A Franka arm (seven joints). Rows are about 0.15 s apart.
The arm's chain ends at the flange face. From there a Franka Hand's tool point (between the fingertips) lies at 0.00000 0.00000 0.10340 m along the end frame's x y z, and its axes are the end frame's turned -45 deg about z.
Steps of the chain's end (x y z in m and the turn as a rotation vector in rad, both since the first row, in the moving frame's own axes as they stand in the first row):
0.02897, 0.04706, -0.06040, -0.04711, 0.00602, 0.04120
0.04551, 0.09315, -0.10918, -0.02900, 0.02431, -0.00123
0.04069, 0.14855, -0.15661, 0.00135, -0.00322, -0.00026
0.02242, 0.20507, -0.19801, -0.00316, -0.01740, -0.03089
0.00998, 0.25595, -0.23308, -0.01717, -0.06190, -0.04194
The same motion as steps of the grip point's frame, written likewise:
-0.01587, 0.05758, -0.06052, -0.03757, -0.02906, 0.04120
-0.03403, 0.10194, -0.10925, -0.03770, -0.00332, -0.00123
-0.07641, 0.13348, -0.15661, 0.00323, -0.00132, -0.00026
-0.13067, 0.15984, -0.19803, 0.01007, -0.01454, -0.03089
-0.17977, 0.18489, -0.23329, 0.03163, -0.05591, -0.04194

